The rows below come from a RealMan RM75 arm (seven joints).
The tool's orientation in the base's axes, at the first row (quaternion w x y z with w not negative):
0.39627 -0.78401 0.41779 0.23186
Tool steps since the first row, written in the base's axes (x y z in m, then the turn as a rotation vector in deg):
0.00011 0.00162 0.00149 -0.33 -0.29 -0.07
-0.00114 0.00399 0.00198 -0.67 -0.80 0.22
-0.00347 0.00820 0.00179 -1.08 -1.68 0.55
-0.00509 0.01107 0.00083 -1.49 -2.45 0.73
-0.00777 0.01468 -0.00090 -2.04 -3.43 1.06
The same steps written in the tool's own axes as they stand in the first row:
-0.00174 -0.00128 0.00046 0.01 0.40 -0.19
-0.00388 -0.00123 0.00214 -0.14 0.74 -0.76
-0.00699 -0.00062 0.00576 -0.18 1.24 -1.65
-0.00856 0.00019 0.00871 -0.16 1.76 -2.37
-0.01052 0.00196 0.01274 -0.23 2.41 -3.34

